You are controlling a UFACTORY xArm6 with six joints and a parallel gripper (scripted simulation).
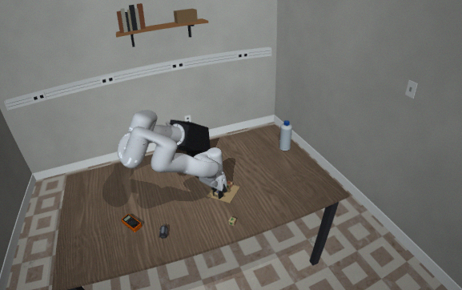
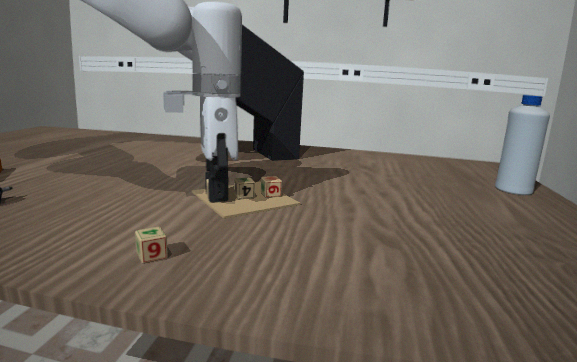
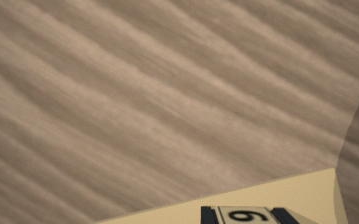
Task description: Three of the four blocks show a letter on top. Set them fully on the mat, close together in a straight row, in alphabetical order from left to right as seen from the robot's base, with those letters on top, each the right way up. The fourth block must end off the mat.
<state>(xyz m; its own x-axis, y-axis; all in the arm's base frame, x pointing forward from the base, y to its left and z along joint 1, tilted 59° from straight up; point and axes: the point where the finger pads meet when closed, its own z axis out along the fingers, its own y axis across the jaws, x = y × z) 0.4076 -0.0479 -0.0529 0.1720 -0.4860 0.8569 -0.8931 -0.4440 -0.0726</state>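
The tan mat is 10 mm behind my hand, 50 mm to the left of it and 20 mm below it. Round my hand: white bottle (60 mm behind, 630 mm to the left, 70 mm above); orange meter (130 mm behind, 480 mm to the right, 10 mm below); grey device (20 mm ahead, 370 mm to the right, 10 mm below).
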